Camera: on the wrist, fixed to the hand. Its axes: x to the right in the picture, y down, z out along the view.
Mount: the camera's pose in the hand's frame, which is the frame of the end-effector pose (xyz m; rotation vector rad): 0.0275 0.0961 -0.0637 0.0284 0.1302 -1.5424
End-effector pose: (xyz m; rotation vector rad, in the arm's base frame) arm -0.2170 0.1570 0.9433 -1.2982 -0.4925 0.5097
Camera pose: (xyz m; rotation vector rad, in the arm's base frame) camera -0.1641 0.1432 0.8381 -0.6009 -1.1669 -0.8437
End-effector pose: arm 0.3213 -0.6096 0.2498 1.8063 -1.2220 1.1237
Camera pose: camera 0.2181 -0.5959 0.3065 1.8882 0.4072 0.2831
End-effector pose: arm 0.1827 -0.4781 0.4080 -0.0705 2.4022 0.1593
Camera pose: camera 0.1109 -0.3916 0.4456 -1.8210 1.8254 -0.5978
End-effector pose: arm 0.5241 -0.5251 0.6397 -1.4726 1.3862 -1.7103
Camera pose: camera 0.4338 -0.5600 0.5712 1.8701 0.0168 1.7546
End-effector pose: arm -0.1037 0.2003 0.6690 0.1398 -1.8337 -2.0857
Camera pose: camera -0.0905 0.1224 0.7573 -1.3816 1.1106 1.6630
